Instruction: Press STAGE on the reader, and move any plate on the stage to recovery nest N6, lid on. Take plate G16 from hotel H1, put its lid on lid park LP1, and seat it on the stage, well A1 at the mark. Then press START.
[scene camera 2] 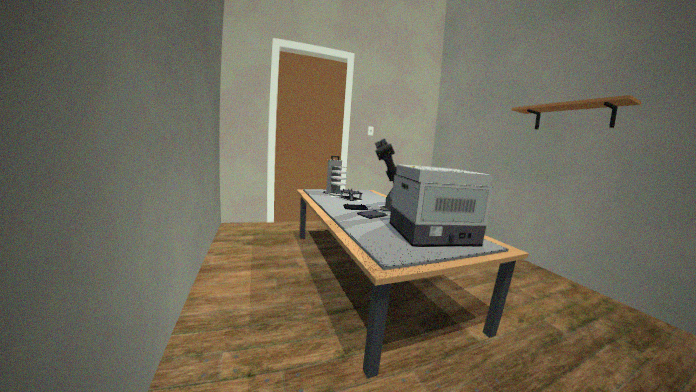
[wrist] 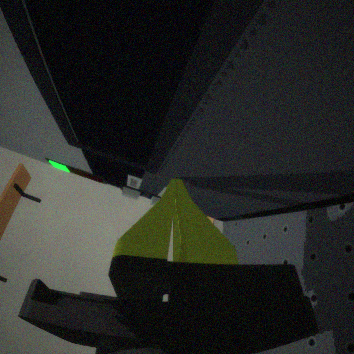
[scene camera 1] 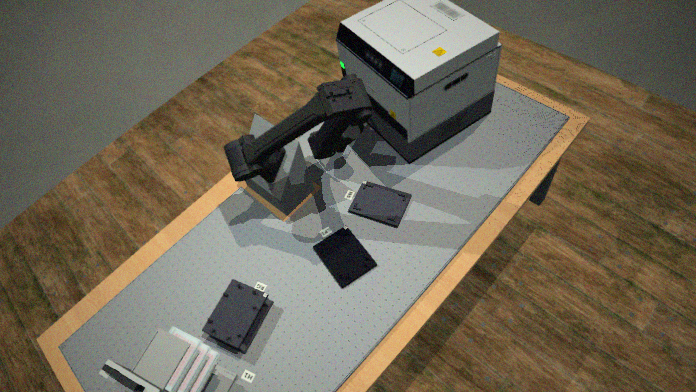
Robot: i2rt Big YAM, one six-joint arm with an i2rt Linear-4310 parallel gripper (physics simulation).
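Seen in the pictures: gripper, between the fingertips: (wrist: 175, 184); arm's base, origin of its link: (scene camera 1: 270, 159).
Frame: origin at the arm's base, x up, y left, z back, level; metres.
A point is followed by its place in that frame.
The reader (scene camera 1: 450, 100) @(z -0.291, x 0.033, y 0.501 m) (scene camera 2: 440, 200) @(z -0.228, x 0.068, y 0.719 m) (wrist: 260, 100) @(z -0.092, x -0.062, y 0.372 m) is a large light grey box with a dark base and a lit green lamp. My gripper (wrist: 175, 184) @(z 0.006, x -0.063, y 0.387 m) is shut and empty, its yellow-green fingertips together close to the reader's dark front. The arm hides the tips in scene camera 1. Two small light buttons (wrist: 132, 186) @(z 0.066, x -0.034, y 0.402 m) show near the fingertips; whether they touch is unclear. Hotel H1 (scene camera 1: 162, 357) @(z -0.326, x 0.103, y -0.551 m) (scene camera 2: 335, 176) holds stacked plates; their labels cannot be read. The dark lid park LP1 (scene camera 1: 345, 257) @(z -0.344, x -0.141, y -0.045 m) (scene camera 2: 355, 206) @(z -0.337, x -0.141, y -0.039 m) and dark nest N6 (scene camera 1: 381, 204) @(z -0.301, x -0.139, y 0.157 m) (scene camera 2: 372, 214) @(z -0.303, x -0.140, y 0.187 m) bear no plate. The stage does not show.
A dark raised stand (scene camera 1: 237, 316) @(z -0.273, x -0.090, y -0.378 m) (scene camera 2: 351, 194) @(z -0.284, x -0.099, y -0.286 m) stands between hotel H1 and LP1. The arm's base is at the long table edge, beside the reader. A wall shelf (scene camera 2: 575, 104) (wrist: 14, 192) hangs beyond the table.
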